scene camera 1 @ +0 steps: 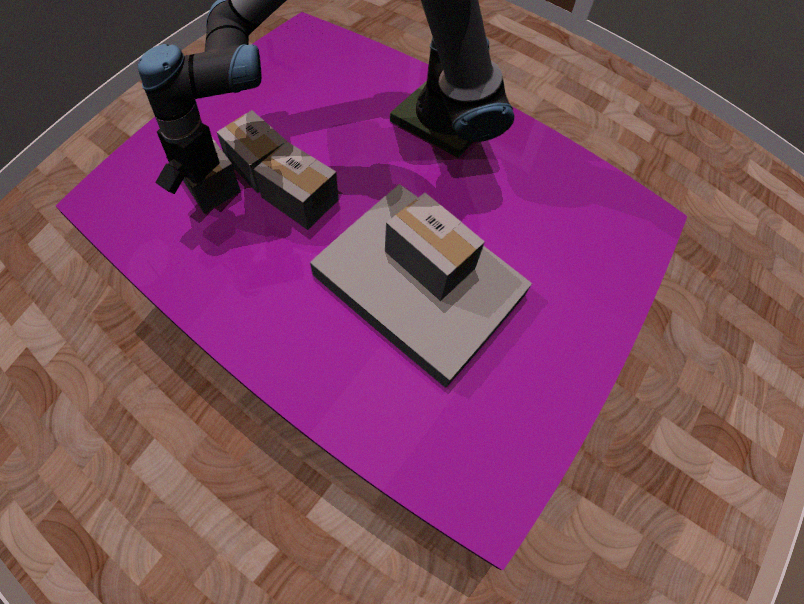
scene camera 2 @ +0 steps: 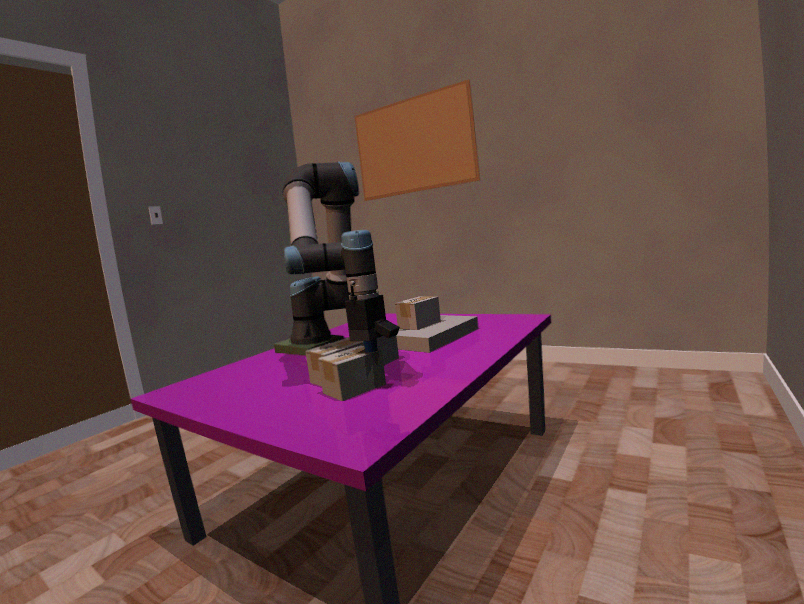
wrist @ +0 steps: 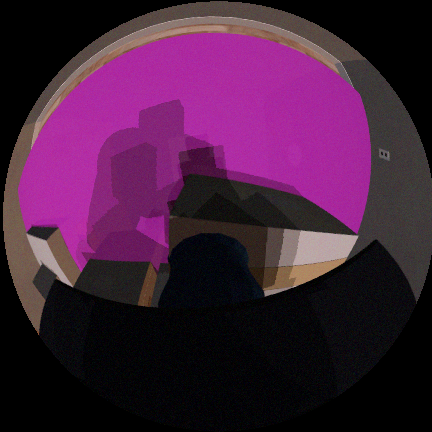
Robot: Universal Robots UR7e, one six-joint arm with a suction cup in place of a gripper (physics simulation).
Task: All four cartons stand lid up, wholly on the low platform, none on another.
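Where they show: end effector, tool point: [scene camera 2: 371,355] [wrist: 206,248]; arm's base, origin of the base link: [scene camera 2: 311,339].
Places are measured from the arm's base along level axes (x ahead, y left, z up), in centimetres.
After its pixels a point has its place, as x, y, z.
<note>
The grey low platform [scene camera 1: 415,318] @[47.8, 23.2, 1.8] [scene camera 2: 448,327] @[50.2, 16.0, 1.9] lies mid-table. One carton [scene camera 1: 433,247] @[39.7, 20.3, 11.2] [scene camera 2: 419,312] @[40.8, 13.6, 7.6] stands on it lid up, tape and barcode on top. Two more cartons [scene camera 1: 249,139] @[37.2, -25.3, 6.4] [scene camera 1: 294,181] @[40.2, -9.7, 6.4] stand side by side on the purple table at the far left, lids up. The fourth carton [scene camera 1: 219,188] @[47.9, -24.7, 1.7] [scene camera 2: 389,348] [wrist: 310,247] @[49.9, -32.5, 6.3] sits just left of them, in shadow under the arm's tool. My suction cup [scene camera 1: 203,174] @[50.1, -27.2, 5.0] [wrist: 209,266] presses on its taped face, and in the wrist view the carton looks tilted. I cannot tell whether it touches the table.
The purple table top [scene camera 1: 324,390] @[66.0, 17.6, -2.9] [scene camera 2: 311,422] @[50.3, -51.0, -2.9] [wrist: 241,100] @[59.8, -31.8, -2.9] carries everything. The robot base [scene camera 1: 454,110] @[16.5, 8.9, 17.8] stands at the back, behind the platform. The neighbouring cartons [wrist: 42,245] @[48.9, 8.0, 1.8] [wrist: 112,278] @[42.7, -13.5, 0.8] show close to the left of the cup in the wrist view.
</note>
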